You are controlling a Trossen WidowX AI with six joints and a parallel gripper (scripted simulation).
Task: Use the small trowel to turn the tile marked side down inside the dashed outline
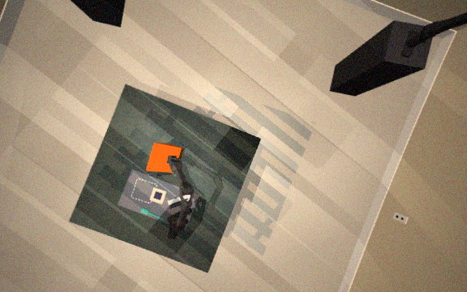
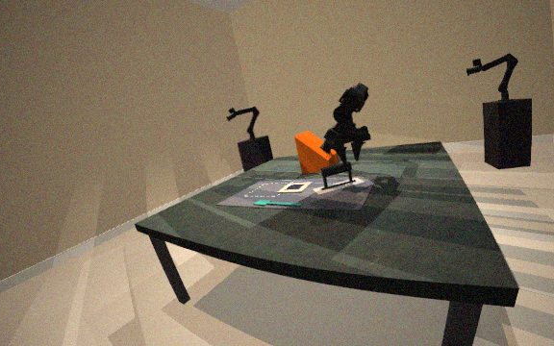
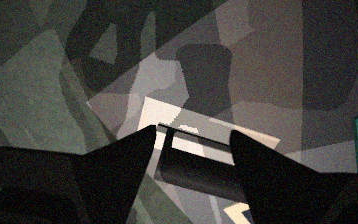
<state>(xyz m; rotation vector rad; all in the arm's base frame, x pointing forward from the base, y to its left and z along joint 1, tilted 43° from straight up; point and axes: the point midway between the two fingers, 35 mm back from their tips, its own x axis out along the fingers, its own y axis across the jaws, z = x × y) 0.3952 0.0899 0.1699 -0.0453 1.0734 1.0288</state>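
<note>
Right now my gripper tip is 4 cm past the grey trowel, 5 cm to the left of it and 6 cm above it. Round my gripper tip: grey mat 1 cm behind, 25 cm to the right, 11 cm below; then tile 4 cm behind, 26 cm to the right, 9 cm below; then teal trowel 13 cm ahead, 30 cm to the right, 9 cm below.
</note>
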